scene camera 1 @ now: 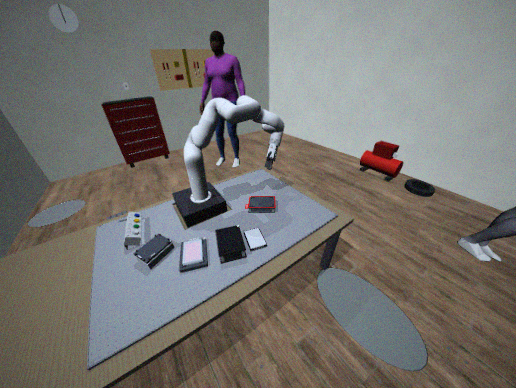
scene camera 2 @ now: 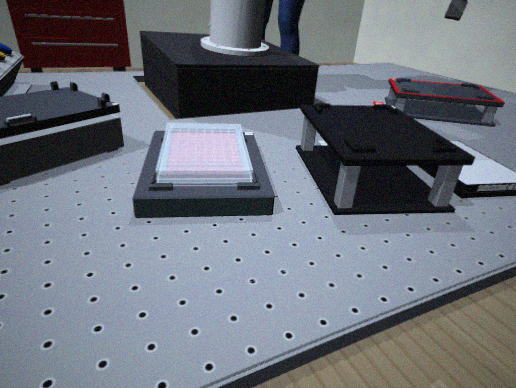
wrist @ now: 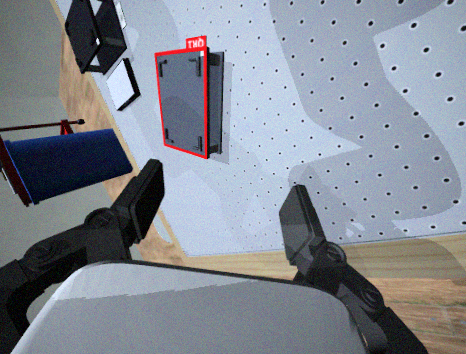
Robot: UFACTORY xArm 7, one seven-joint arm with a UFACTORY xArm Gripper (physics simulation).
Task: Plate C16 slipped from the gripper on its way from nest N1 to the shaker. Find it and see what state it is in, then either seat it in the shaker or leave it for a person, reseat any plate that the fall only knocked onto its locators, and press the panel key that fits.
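Frame: origin at the arm's base, x ahead, y left, z up, level; metres.
Where they show: gripper, fingertip midpoint: (scene camera 1: 267, 168) (scene camera 2: 457, 4) (wrist: 226, 188); arm's base at its link origin: (scene camera 1: 201, 197) (scene camera 2: 235, 48).
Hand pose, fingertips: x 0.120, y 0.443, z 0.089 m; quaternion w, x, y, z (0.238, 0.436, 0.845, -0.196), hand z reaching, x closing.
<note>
Each offset is from my fingertips to the centre of the thing. "spot": to the spot under its first point.
A clear plate with pink contents {dx +0.199, dy -0.641, dz -0.134 m} (scene camera 1: 194, 251) (scene camera 2: 206, 152) lies on a low dark nest {dx +0.199, dy -0.641, dz -0.154 m} (scene camera 1: 193, 268) (scene camera 2: 204, 206); its name and exact seating cannot be told. A dark clamp-topped unit {spot: dx +0.099, dy -0.782, dz -0.113 m} (scene camera 1: 154, 249) (scene camera 2: 60, 107), perhaps the shaker, bears no plate in view. A black raised stand (scene camera 1: 231, 243) (scene camera 2: 385, 130) (wrist: 97, 32) and a red-edged raised stand (scene camera 1: 261, 202) (scene camera 2: 445, 91) (wrist: 182, 100) have bare tops. The button panel {dx -0.148, dy -0.841, dz -0.126 m} (scene camera 1: 134, 231) (scene camera 2: 7, 67) is at the left. My gripper (scene camera 1: 270, 161) (wrist: 226, 188) is open and empty, high beyond the red-edged stand. No fallen plate can be made out.
A white-topped flat block {dx +0.307, dy -0.357, dz -0.160 m} (scene camera 1: 256, 239) (scene camera 2: 485, 167) (wrist: 121, 86) lies beside the black stand. The arm's black base (scene camera 1: 200, 206) (scene camera 2: 245, 90) stands at the back. A person in purple (scene camera 1: 223, 75) stands behind the arm; another person's legs (scene camera 1: 492, 230) show at the right.
</note>
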